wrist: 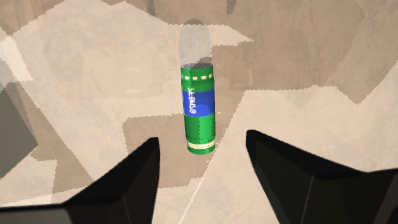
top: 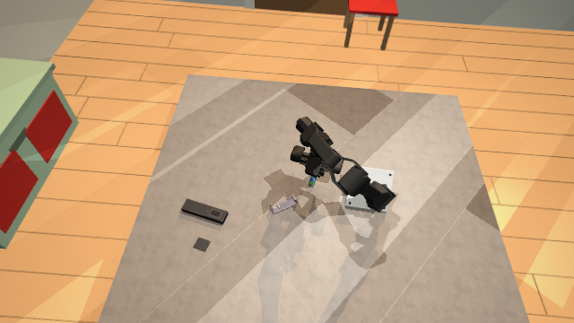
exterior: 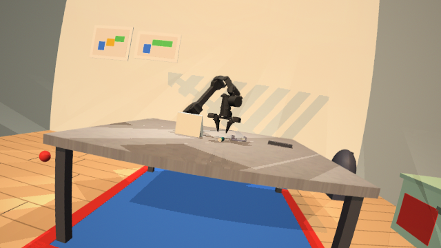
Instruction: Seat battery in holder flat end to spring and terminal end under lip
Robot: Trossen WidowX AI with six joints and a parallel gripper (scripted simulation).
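My gripper tip is 40 mm above the green battery. The rest, counted from my gripper tip: black remote-like bar: 400 mm ahead, 160 mm to the left, 40 mm below; brass plate: 130 mm to the left, 130 mm ahead, 40 mm below; dark square: 390 mm ahead, 280 mm to the left, 50 mm below.
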